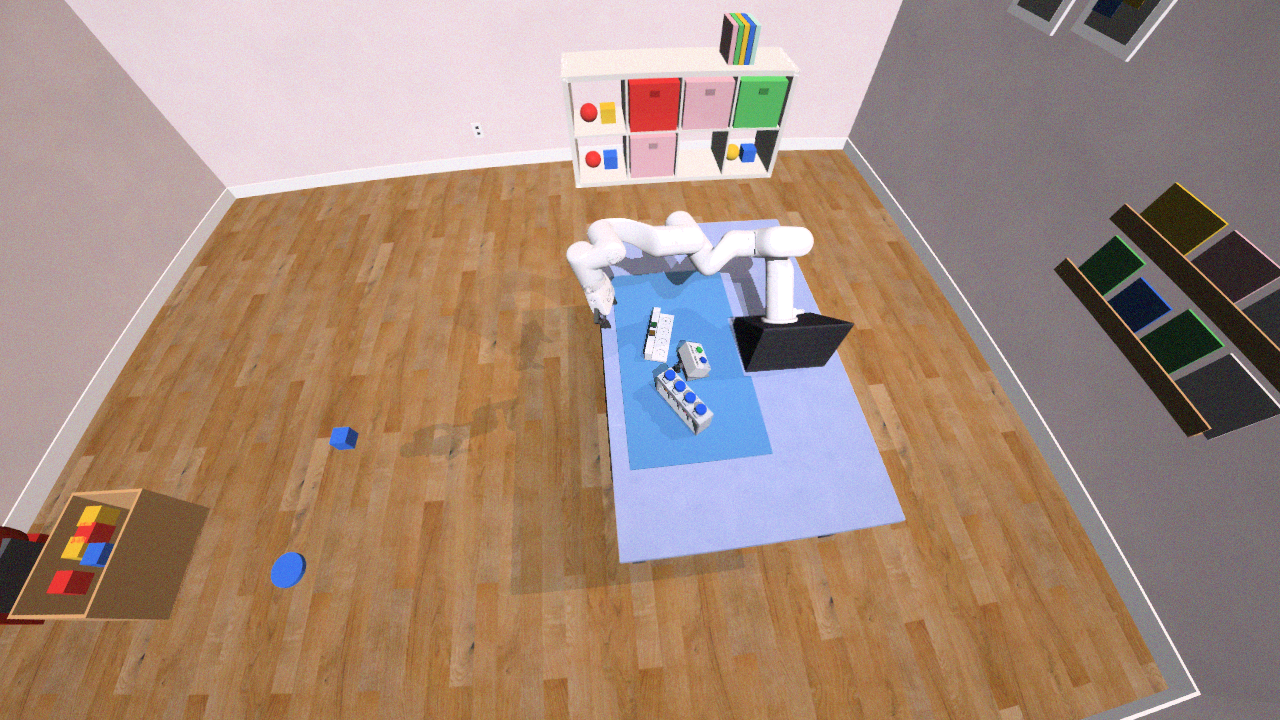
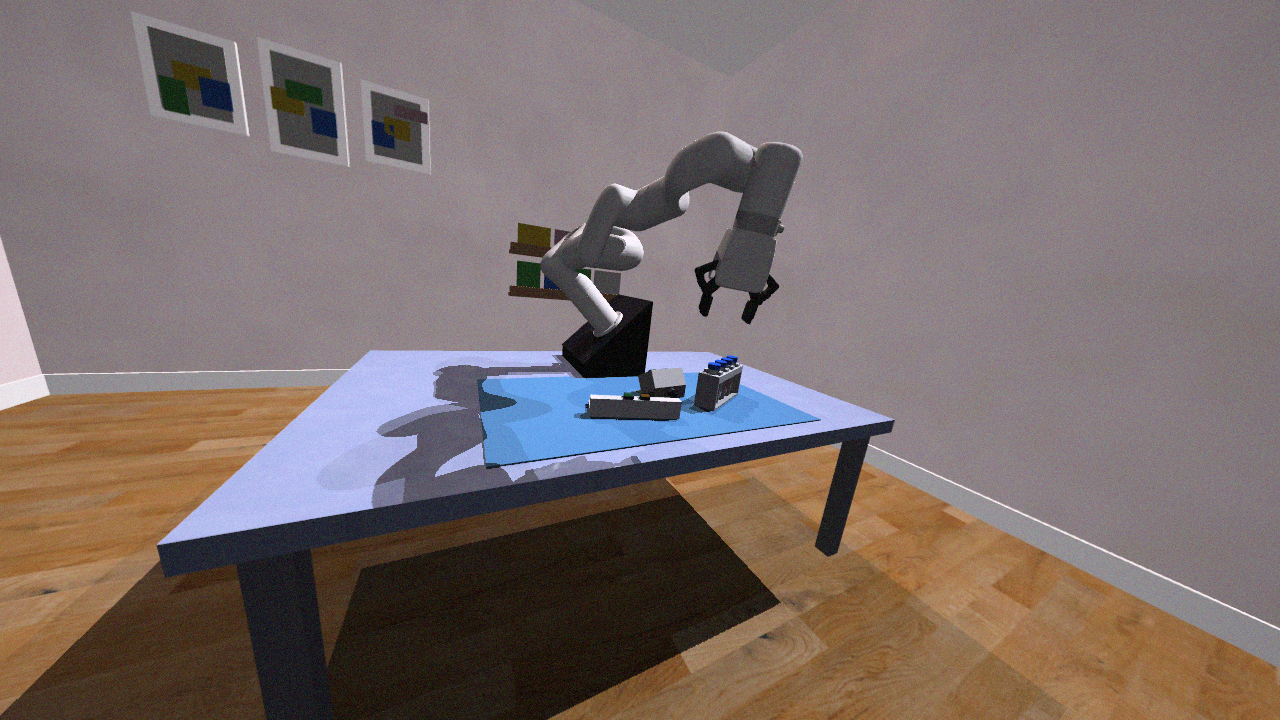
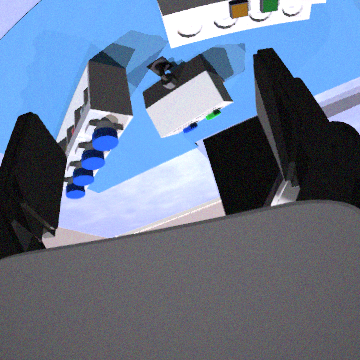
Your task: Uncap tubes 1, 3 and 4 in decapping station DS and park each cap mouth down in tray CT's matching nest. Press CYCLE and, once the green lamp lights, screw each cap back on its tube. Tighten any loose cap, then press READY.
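Places are measured from the arm's base along level axes (x up, y ahead, z left), in metres.
Where they show: gripper, fingertip midpoint: (image 1: 609,315) (image 2: 724,318) (image 3: 146,104); arm's base at its link origin: (image 1: 779,320) (image 2: 608,325) (image 3: 279,198).
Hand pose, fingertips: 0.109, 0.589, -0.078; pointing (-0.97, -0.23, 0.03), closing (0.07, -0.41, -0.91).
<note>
Each offset is from my fingertips to the top centre of the thing, as dx, dy, dz. "pt": to the spot under its first point. Level surfaces: height alone.
Station DS @[-0.162, -0.189, +0.248] (image 1: 683,404) (image 2: 718,390) (image 3: 109,90) is a grey-white block holding upright tubes in a row, each topped by a blue cap. Tray CT @[-0.212, -0.193, -0.058] (image 1: 663,338) (image 2: 634,408) (image 3: 210,35) is a long white block with round nests; small green @[-0.212, -0.176, -0.088] (image 3: 270,5) and orange @[pt -0.212, -0.157, -0.053] (image 3: 239,8) pieces sit on it. The control box @[-0.181, -0.278, +0.096] (image 1: 691,360) (image 2: 664,382) (image 3: 187,102) bears a green @[-0.190, -0.301, +0.073] (image 1: 699,350) (image 3: 214,115) and a blue round part @[pt -0.194, -0.300, +0.123] (image 1: 703,360) (image 3: 190,128); whether the green one is lit I cannot tell. My gripper (image 1: 605,320) (image 2: 726,317) (image 3: 146,104) is open and empty, high above the table.
The blue mat @[dx -0.265] (image 1: 662,447) (image 2: 769,411) lies under tray, box and station on the pale blue table @[dx -0.268] (image 1: 760,510) (image 2: 340,420). My arm's black base block (image 1: 792,346) (image 2: 631,338) (image 3: 240,165) stands beside the mat. The control box lies between tray and station.
</note>
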